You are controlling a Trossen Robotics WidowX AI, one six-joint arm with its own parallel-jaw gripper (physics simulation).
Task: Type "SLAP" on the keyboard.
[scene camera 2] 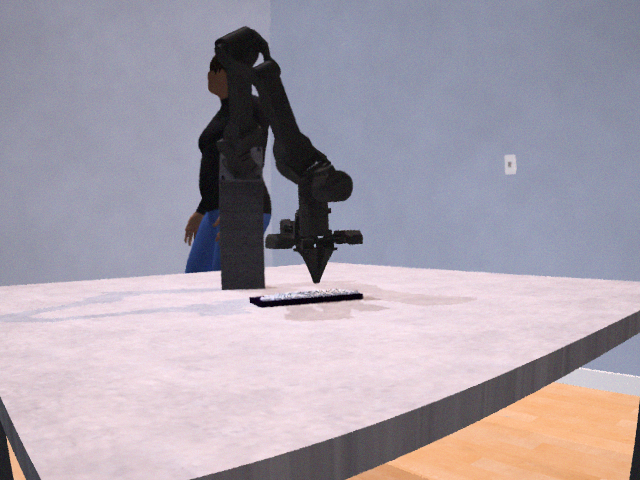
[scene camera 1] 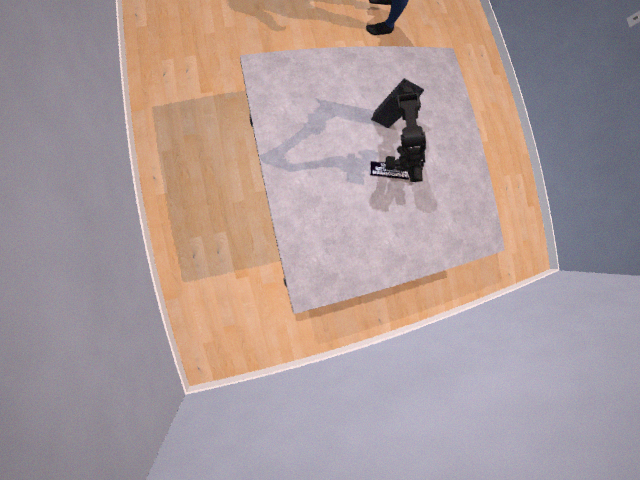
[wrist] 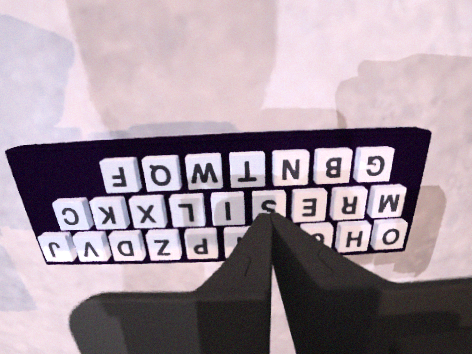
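Pixels of known places: gripper, fingertip midpoint: [scene camera 2: 316, 283] [scene camera 1: 396, 169] [wrist: 268, 222]; arm's base, link origin: [scene camera 2: 239, 163] [scene camera 1: 407, 93].
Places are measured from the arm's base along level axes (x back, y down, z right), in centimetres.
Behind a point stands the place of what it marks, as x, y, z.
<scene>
The keyboard [scene camera 1: 381, 169] @(-23.9, 28.0, 13.8) [scene camera 2: 308, 298] @(-28.7, 28.5, 11.7) [wrist: 65, 167] @(-20.4, 28.5, 14.3) has a dark base and white letter keys, upside down in the wrist view. My gripper [scene camera 2: 316, 282] @(-27.0, 26.2, 6.8) [wrist: 268, 222] @(-27.0, 26.2, 6.8) is shut and empty, pointing down, with its tips a little above the keys. In the wrist view the tips overlap the lower edge of the S key [wrist: 269, 201] @(-27.0, 27.9, 6.5). The L key [wrist: 188, 208] @(-25.3, 27.9, 10.1) is in the same middle row, two keys left of S. The P key [wrist: 201, 243] @(-27.3, 27.9, 10.7) is in the row nearest the fingers. The A key is hidden behind the fingers, and the Y and U keys are partly covered.
The keyboard lies on a grey table [scene camera 1: 330, 248] @(-46.8, 29.6, 54.9) [scene camera 2: 206, 377] @(-50.9, 29.6, 58.6). The arm's dark base column [scene camera 2: 241, 232] @(-1.9, 16.3, 1.5) stands behind it. The I key [wrist: 228, 209] @(-26.4, 27.9, 8.4) is between L and S, and E [wrist: 309, 204] @(-28.2, 27.9, 4.9) is right of S. A person [scene camera 2: 210, 155] stands behind the table.
</scene>
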